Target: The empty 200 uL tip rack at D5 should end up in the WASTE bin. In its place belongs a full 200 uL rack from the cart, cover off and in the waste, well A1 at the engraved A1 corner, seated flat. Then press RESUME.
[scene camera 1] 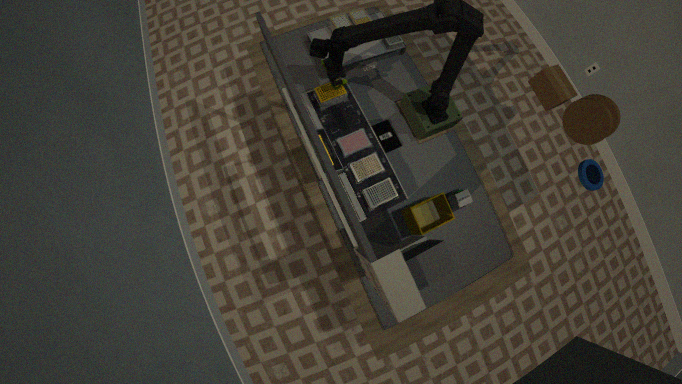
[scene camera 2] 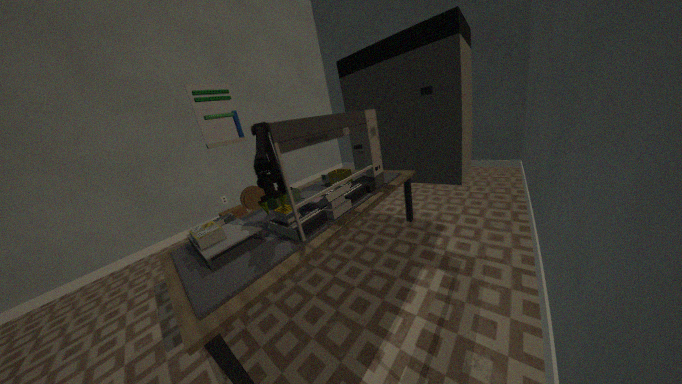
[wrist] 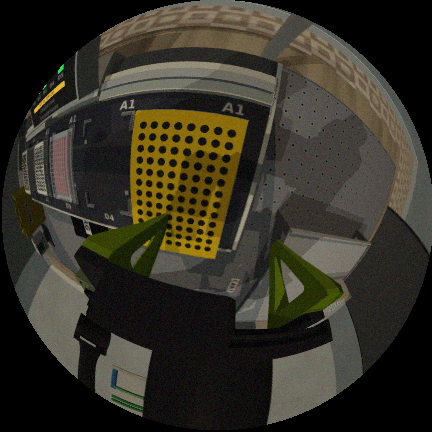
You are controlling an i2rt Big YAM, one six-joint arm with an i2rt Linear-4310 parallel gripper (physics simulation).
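Where they show: gripper, fingertip midpoint: [scene camera 1: 332, 81] [scene camera 2: 276, 211] [wrist: 222, 233]; arm's base, link origin: [scene camera 1: 434, 111] [scene camera 2: 284, 191].
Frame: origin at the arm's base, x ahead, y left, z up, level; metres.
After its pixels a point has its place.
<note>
The yellow-topped tip rack [scene camera 1: 330, 92] @(y -0.241, x 0.418, z 0.031 m) [scene camera 2: 284, 209] @(y -0.261, x 0.419, z 0.031 m) [wrist: 185, 170] @(y -0.256, x 0.432, z 0.030 m) sits on the end deck position beside D4; dark open holes cover its top, and the engraved A1 is beyond its far edge in the wrist view. My gripper [scene camera 1: 340, 82] @(y -0.293, x 0.386, z 0.031 m) [wrist: 222, 233] @(y -0.293, x 0.386, z 0.031 m) is open and empty, low over the rack's near edge. In the wrist view its left finger overlaps the rack and its right finger stands off to the rack's right. The yellow waste bin [scene camera 1: 413, 223] @(y 0.413, x 0.330, z 0.005 m) [scene camera 2: 340, 175] [wrist: 26, 212] @(y 0.348, x 0.254, z 0.004 m) stands beyond the deck's other end. The cart [scene camera 1: 370, 53] @(y -0.422, x 0.125, z -0.029 m) [scene camera 2: 235, 244] [wrist: 327, 254] @(y -0.517, x 0.328, z -0.029 m) carries racks [scene camera 1: 361, 17] [scene camera 2: 207, 236], partly hidden by my arm in scene camera 1.
A pink plate [scene camera 1: 354, 142] @(y 0.001, x 0.408, z -0.017 m) [wrist: 62, 165] @(y -0.023, x 0.410, z -0.019 m) and two pale racks [scene camera 1: 367, 167] @(y 0.124, x 0.403, z -0.016 m) [scene camera 1: 380, 193] @(y 0.247, x 0.402, z -0.004 m) sit farther along the deck. The machine's frame [scene camera 2: 320, 125] @(y -0.033, x 0.603, z 0.423 m) rises along the deck's back. A black pad [scene camera 1: 392, 144] @(y 0.056, x 0.233, z -0.081 m) lies beside the deck. A small white box [scene camera 1: 463, 198] @(y 0.412, x 0.080, z 0.016 m) stands by the bin.
</note>
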